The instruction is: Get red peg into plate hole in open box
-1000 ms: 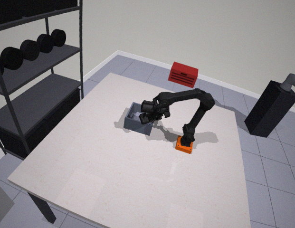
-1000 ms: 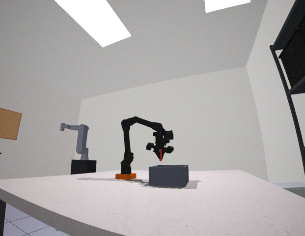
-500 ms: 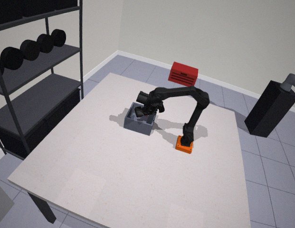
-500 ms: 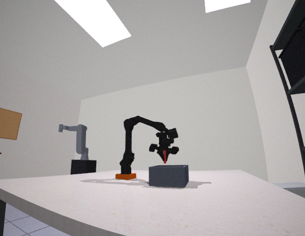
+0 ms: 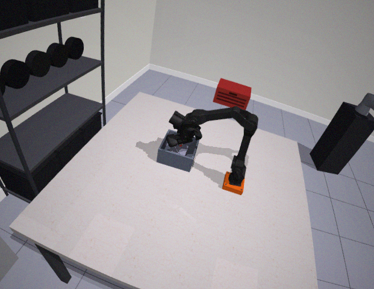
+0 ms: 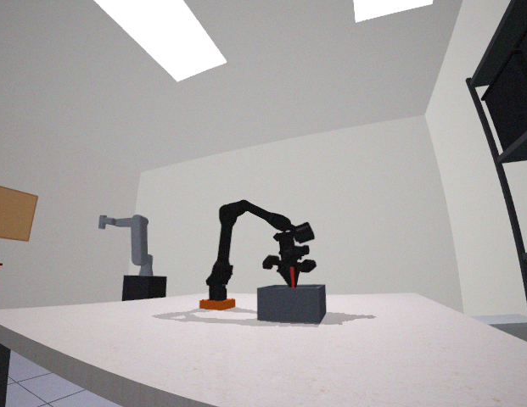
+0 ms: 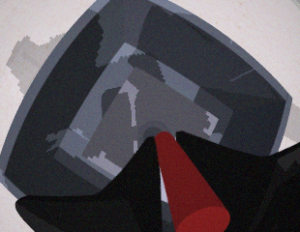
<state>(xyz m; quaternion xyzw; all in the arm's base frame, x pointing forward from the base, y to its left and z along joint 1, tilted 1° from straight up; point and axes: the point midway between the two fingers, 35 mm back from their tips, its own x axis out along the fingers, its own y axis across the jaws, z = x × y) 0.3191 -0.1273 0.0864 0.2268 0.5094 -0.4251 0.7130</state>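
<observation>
My gripper tip is now 10 mm to the right of the red peg and 30 mm below it. Also, from my gripper tip: grey box (70 mm below); then plate (50 mm below).
</observation>
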